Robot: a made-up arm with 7 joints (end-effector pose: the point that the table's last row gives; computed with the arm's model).
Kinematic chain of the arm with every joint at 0, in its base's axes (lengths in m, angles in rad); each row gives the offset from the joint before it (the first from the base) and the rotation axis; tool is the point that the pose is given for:
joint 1: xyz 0 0 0.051 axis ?
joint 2: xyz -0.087 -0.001 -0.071 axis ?
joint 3: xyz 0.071 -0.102 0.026 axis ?
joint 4: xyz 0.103 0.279 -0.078 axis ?
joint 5: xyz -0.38 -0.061 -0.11 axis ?
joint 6: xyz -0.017 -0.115 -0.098 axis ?
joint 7: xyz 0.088 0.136 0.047 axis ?
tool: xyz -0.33 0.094 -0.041
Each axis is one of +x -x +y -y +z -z.
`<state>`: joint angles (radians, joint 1 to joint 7).
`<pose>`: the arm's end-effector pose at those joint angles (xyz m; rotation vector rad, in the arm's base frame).
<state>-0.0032 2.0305 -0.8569 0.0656 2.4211 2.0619 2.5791</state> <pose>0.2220 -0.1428 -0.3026 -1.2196 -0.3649 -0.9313</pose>
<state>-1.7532 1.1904 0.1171 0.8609 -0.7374 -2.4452 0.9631</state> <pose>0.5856 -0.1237 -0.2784 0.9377 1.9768 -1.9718</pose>
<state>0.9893 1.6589 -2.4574 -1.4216 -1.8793 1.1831 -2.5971</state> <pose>0.3145 -0.0787 -0.1089 0.8648 -2.1181 -1.7995</pose>
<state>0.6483 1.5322 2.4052 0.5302 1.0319 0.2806 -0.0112</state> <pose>-0.1700 -0.6755 -0.2376 1.2529 1.4642 2.1232</pose>
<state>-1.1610 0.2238 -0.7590 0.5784 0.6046 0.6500 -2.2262</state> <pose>-0.1384 0.4109 -0.3914 -1.2469 1.8829 -0.5875</pose>
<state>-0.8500 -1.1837 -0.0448 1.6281 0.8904 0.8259 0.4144</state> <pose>0.0593 0.1880 0.1919 -2.1059 -0.8292 1.3055</pose>
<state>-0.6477 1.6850 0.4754 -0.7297 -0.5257 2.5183 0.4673</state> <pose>0.1665 0.2497 -0.0987 0.3383 0.7045 -1.2969</pose>
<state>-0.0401 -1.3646 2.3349 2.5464 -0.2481 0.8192 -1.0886</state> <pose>0.1614 -0.3293 0.4727 1.9429 -1.4682 -1.8032</pose>
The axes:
joint 1: +z
joint 2: -y
joint 3: +x
joint 4: +x
joint 5: -z
joint 6: +y
joint 7: +x

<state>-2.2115 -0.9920 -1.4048 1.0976 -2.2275 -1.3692 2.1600</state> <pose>-0.0106 0.7856 -0.2752 -2.0349 1.5545 -1.4806</pose>
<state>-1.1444 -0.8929 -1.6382 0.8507 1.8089 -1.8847 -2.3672</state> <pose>-0.7948 0.3578 -0.1046 1.5014 -0.1872 0.1753</pose>
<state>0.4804 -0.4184 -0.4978 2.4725 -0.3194 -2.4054 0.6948</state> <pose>-0.3765 0.3257 0.1020 1.2145 -1.8760 -1.4599</pose>
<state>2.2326 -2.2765 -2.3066 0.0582 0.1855 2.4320 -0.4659</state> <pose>0.3755 0.1146 0.0868 1.9756 1.5955 1.1582</pose>
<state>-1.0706 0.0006 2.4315 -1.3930 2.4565 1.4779 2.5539</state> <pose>-0.4929 0.1718 0.1895 0.1518 0.6609 0.4628</pose>
